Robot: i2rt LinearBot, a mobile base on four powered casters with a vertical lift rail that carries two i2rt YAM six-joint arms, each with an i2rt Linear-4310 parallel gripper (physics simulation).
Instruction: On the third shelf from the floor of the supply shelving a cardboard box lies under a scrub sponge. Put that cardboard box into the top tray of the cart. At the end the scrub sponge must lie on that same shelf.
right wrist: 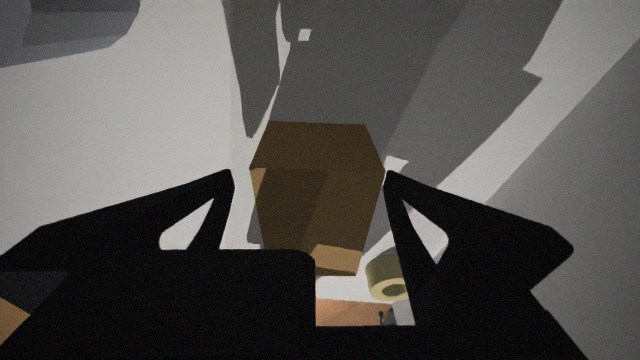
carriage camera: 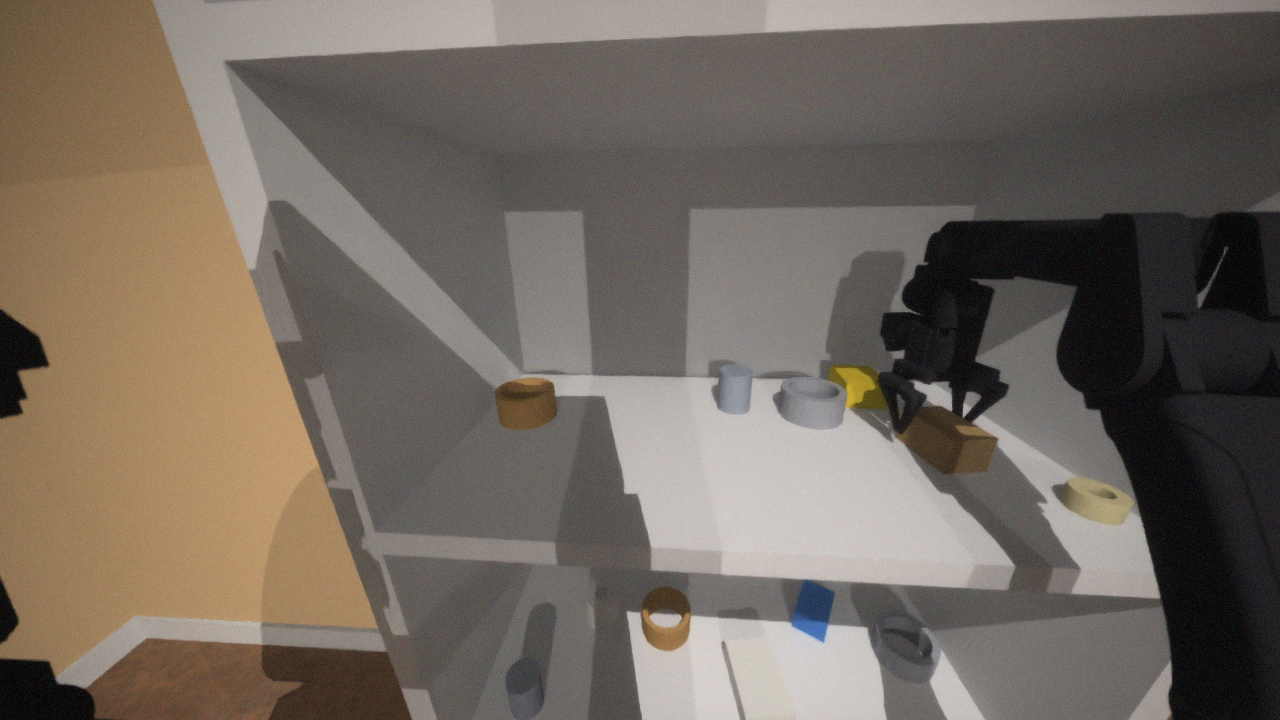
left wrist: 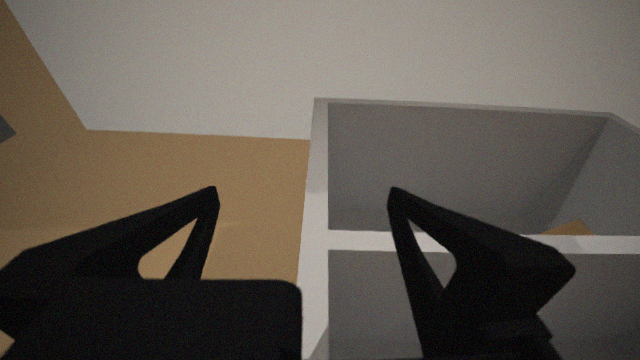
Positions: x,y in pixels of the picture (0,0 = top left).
Labels:
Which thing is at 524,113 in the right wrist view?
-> A white supply shelving.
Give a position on a cardboard box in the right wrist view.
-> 316,185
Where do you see a cardboard box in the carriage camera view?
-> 951,444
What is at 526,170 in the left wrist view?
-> A white supply shelving.

